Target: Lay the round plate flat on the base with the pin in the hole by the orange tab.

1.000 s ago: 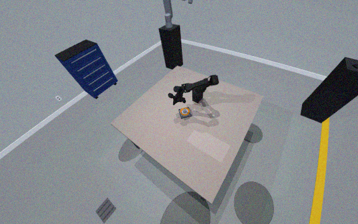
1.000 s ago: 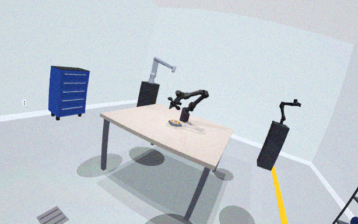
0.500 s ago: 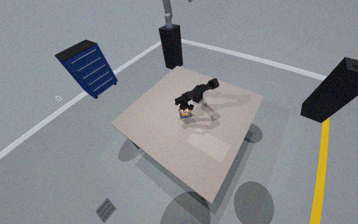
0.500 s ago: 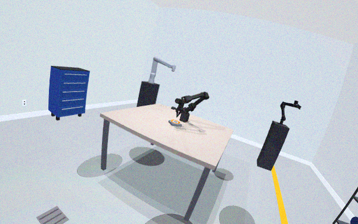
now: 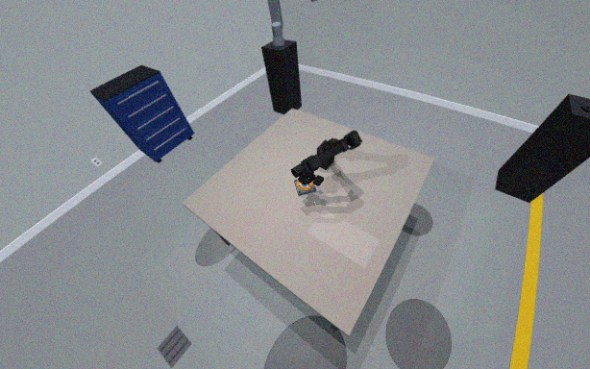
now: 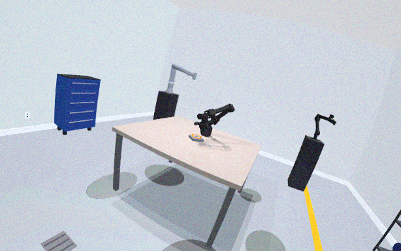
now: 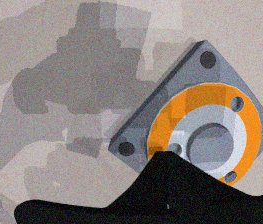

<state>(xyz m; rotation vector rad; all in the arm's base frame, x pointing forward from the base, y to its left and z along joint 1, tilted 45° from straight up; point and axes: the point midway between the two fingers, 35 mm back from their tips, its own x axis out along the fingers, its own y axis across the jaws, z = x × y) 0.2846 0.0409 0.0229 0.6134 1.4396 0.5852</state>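
Right now my gripper tip is 5 cm above the round plate, 2 cm to the left of it and 2 cm past it.
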